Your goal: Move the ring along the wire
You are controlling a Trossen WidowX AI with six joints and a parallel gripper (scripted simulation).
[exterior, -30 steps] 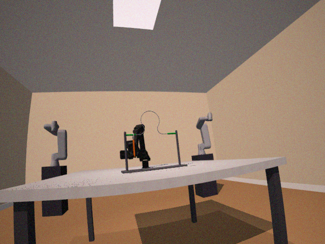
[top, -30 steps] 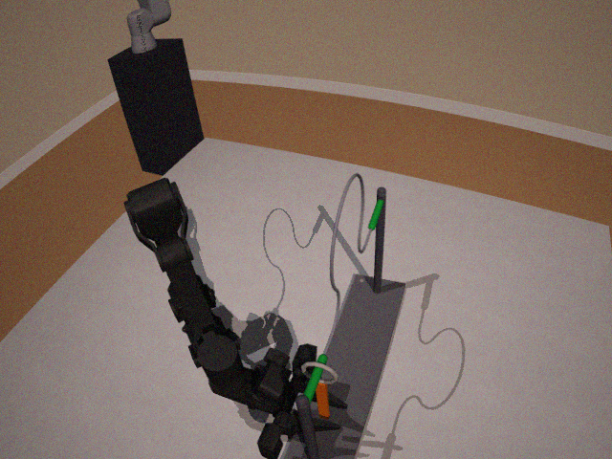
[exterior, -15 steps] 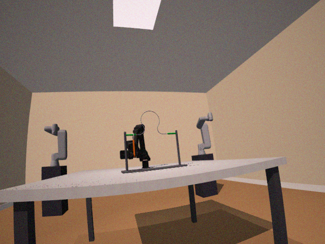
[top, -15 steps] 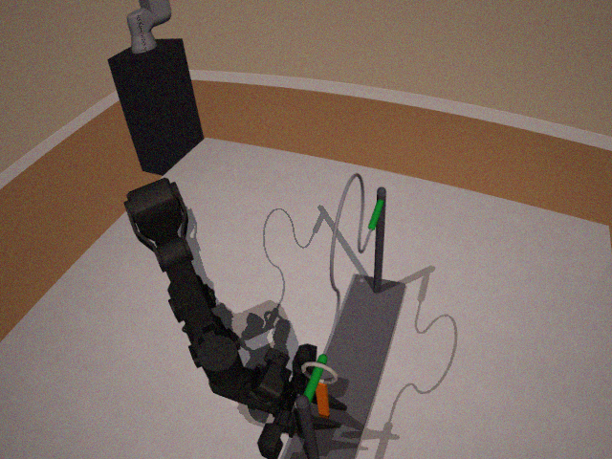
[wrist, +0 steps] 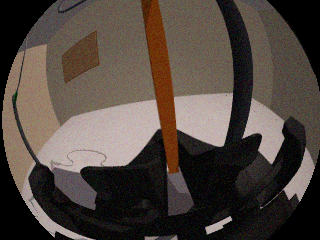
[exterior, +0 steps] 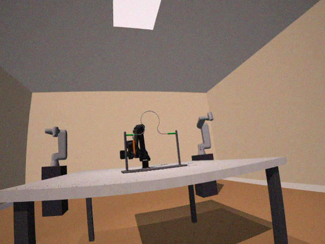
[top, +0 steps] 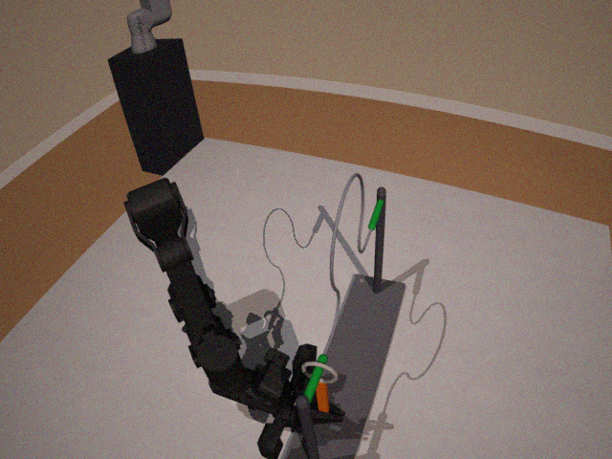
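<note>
Right now my gripper tip is 90 mm below the ring with orange handle and 30 mm past it.
</note>
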